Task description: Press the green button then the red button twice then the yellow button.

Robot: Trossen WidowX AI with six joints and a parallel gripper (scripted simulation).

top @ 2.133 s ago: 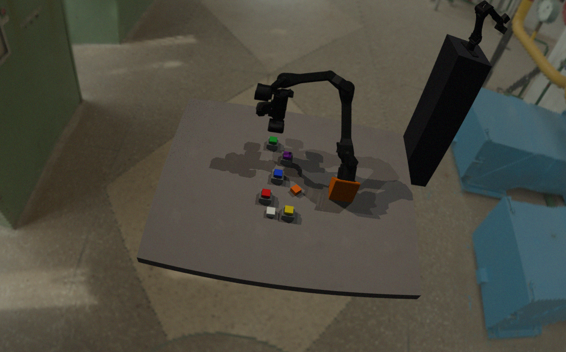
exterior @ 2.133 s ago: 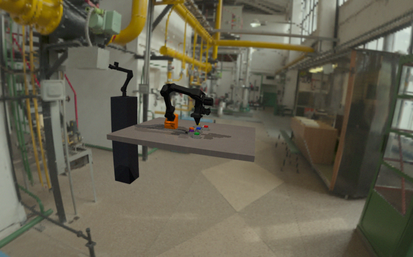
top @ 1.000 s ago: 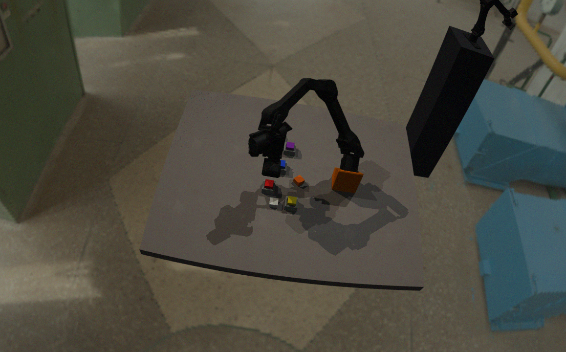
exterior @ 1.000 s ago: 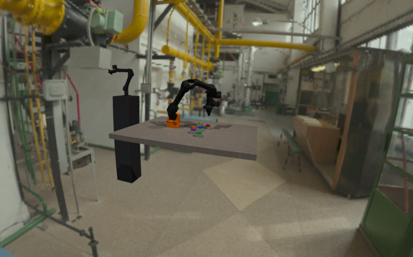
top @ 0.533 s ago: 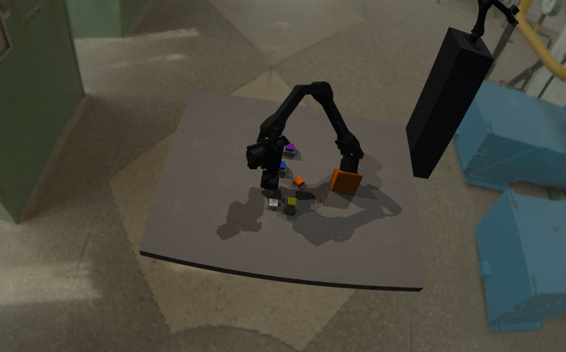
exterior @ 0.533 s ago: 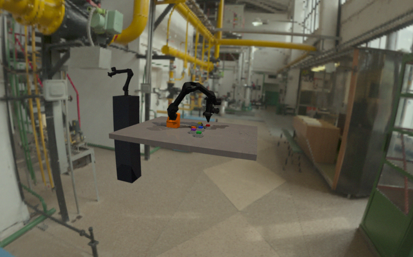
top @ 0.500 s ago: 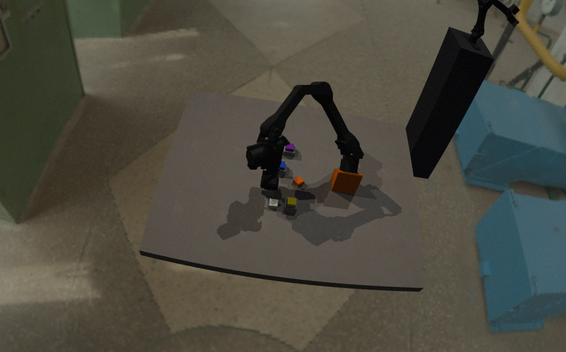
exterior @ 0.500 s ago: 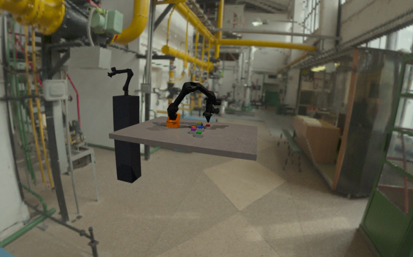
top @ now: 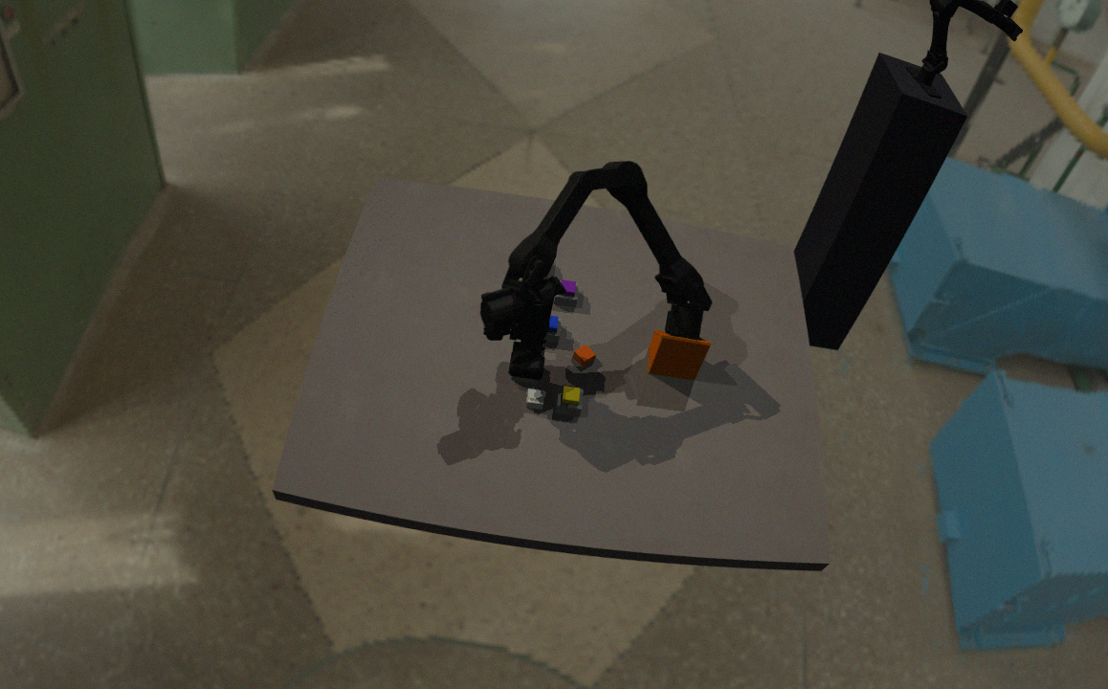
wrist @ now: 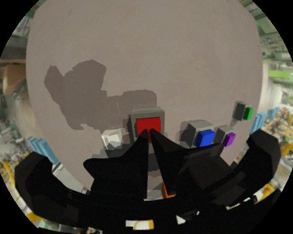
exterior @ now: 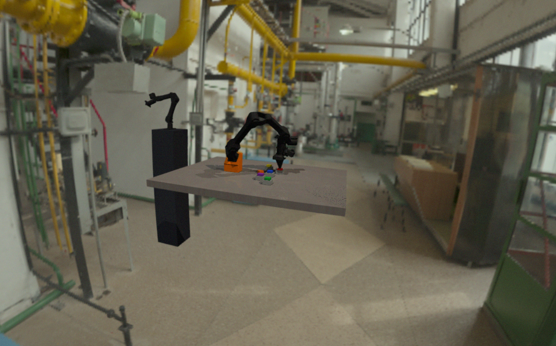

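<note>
Now: gripper tip 10 mm above the red button. Also, from my gripper tip: white block 70 mm to the left, 30 mm below, 30 mm behind; blue button 110 mm to the right, 40 mm behind; yellow button 90 mm behind, 60 mm to the left.
</note>
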